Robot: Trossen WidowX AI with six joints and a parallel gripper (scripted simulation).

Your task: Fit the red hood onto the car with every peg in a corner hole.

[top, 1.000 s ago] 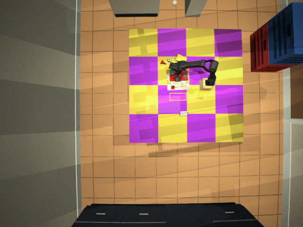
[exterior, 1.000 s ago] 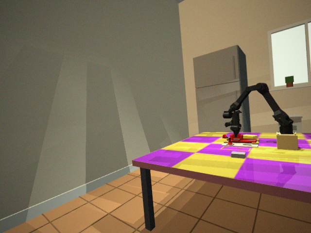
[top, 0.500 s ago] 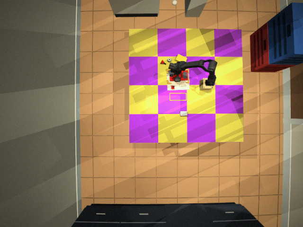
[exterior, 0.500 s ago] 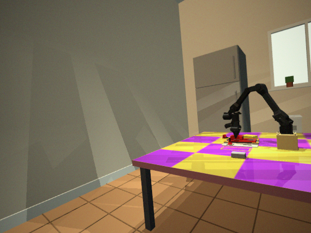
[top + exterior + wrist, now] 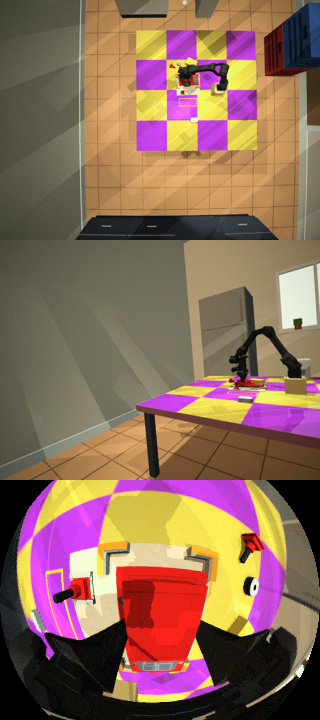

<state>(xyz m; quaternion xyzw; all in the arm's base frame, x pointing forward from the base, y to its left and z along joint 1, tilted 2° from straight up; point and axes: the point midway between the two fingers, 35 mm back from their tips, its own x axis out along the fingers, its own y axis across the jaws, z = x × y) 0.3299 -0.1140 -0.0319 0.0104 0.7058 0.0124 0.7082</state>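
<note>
My gripper tip is now 10 mm below the red hood. From my gripper tip the other things lie so: grey block 70 mm behind, 420 mm to the left, 20 mm below; yellow block 80 mm behind, 180 mm to the right, 20 mm below; small wheel 50 mm ahead, 180 mm to the right, 30 mm below.
</note>
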